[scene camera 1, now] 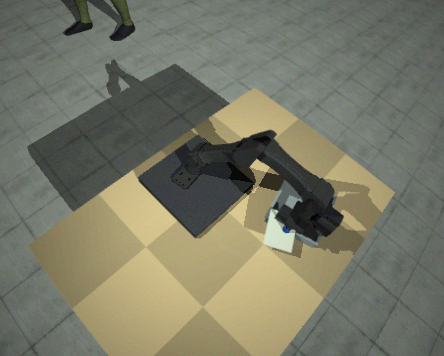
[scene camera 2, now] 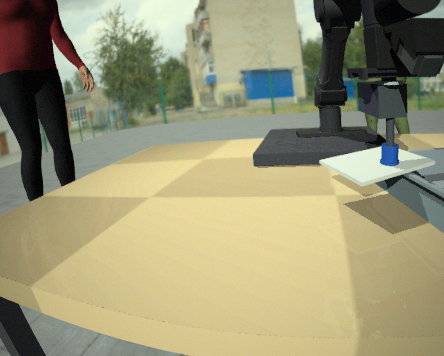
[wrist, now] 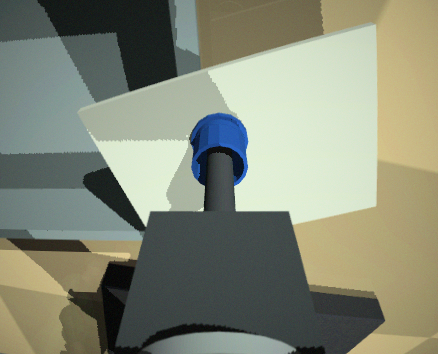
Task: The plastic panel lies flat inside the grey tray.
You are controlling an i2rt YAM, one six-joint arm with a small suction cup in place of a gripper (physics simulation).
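Places are measured from the arm's base along level axes (x ahead, y left, z up), in millimetres.
Pixels of known places: hand, its tool point: (scene camera 1: 285, 230) (scene camera 2: 389, 169) (wrist: 219, 129); arm's base, origin of its link: (scene camera 1: 193, 168) (scene camera 2: 331, 133).
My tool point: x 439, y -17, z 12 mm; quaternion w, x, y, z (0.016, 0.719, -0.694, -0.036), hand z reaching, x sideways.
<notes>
For each thing: its middle in the pictures, then the offset to it from my tool point. Level surfaces: height alone.
- plastic panel, middle of its body: (wrist: 243, 161) (scene camera 2: 377, 162) (scene camera 1: 280, 230) 15 mm back, 14 mm right, 8 mm up
- grey tray, middle of its body: (wrist: 6, 88) (scene camera 1: 300, 209) 11 mm ahead, 132 mm left, 22 mm down
- checkered wooden table, height of its surface: 47 mm down
The plastic panel (scene camera 1: 279, 242) (scene camera 2: 360, 167) (wrist: 320, 135) is a thin white plate. It hangs roughly level from my suction gripper (scene camera 1: 286, 229) (scene camera 2: 389, 156) (wrist: 220, 145), whose blue cup touches its upper face. The gripper is shut on the panel. The grey tray (scene camera 1: 286, 192) (scene camera 2: 411, 198) (wrist: 45, 105) stands on the table, partly hidden under the arm and the panel. The panel is above the tray's near side wall, with one part over the tray and the rest out over the table. In scene camera 2, its shadow falls on the table beside the tray.
The arm's dark base plate (scene camera 1: 197, 215) (scene camera 2: 300, 149) stands on the checkered wooden table (scene camera 1: 110, 225) (scene camera 2: 200, 260). The table edge lies beyond the tray in scene camera 1. A person in red (scene camera 2: 25, 35) stands beyond the table. Shadows cross the tray and the panel.
</notes>
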